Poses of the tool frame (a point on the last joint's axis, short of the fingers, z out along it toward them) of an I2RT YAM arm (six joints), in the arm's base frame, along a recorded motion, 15 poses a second.
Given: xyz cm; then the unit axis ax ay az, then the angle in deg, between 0 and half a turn.
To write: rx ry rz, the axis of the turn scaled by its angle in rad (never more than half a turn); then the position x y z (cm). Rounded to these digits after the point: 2 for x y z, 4 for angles.
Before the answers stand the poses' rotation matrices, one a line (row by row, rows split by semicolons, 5 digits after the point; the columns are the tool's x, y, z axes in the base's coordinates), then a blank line. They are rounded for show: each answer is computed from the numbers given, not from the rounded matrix.
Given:
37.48, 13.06, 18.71, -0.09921, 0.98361, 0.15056, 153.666
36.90, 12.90, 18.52, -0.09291, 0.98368, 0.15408, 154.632
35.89, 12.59, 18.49, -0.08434, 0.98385, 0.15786, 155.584
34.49, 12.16, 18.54, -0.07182, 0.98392, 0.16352, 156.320
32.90, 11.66, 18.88, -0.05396, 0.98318, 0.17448, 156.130
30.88, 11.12, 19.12, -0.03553, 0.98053, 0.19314, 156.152
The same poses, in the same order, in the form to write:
-0.87756 -0.25183 0.40801; -0.11825 0.93835 0.32483; -0.46466 0.23681 -0.85324
-0.88714 -0.23999 0.39419; -0.10796 0.93838 0.32832; -0.44869 0.24871 -0.85838
-0.89698 -0.22379 0.38125; -0.09328 0.93880 0.33160; -0.43212 0.26187 -0.86296
-0.90592 -0.20106 0.37267; -0.06971 0.93889 0.33708; -0.41767 0.27939 -0.86458
-0.90889 -0.17217 0.37983; -0.03096 0.93614 0.35025; -0.41588 0.30658 -0.85618
-0.91220 -0.14479 0.38330; 0.01139 0.92616 0.37695; -0.40958 0.34822 -0.84320

-0.2661, 2.6380, 0.4038, 37.48, 13.06, 18.71
-0.2507, 2.6548, 0.4158, 36.90, 12.90, 18.52
-0.2290, 2.6716, 0.4287, 35.89, 12.59, 18.49
-0.1959, 2.6844, 0.4461, 34.49, 12.16, 18.54
-0.1470, 2.6792, 0.4755, 32.90, 11.66, 18.88
-0.0968, 2.6723, 0.5264, 30.88, 11.12, 19.12

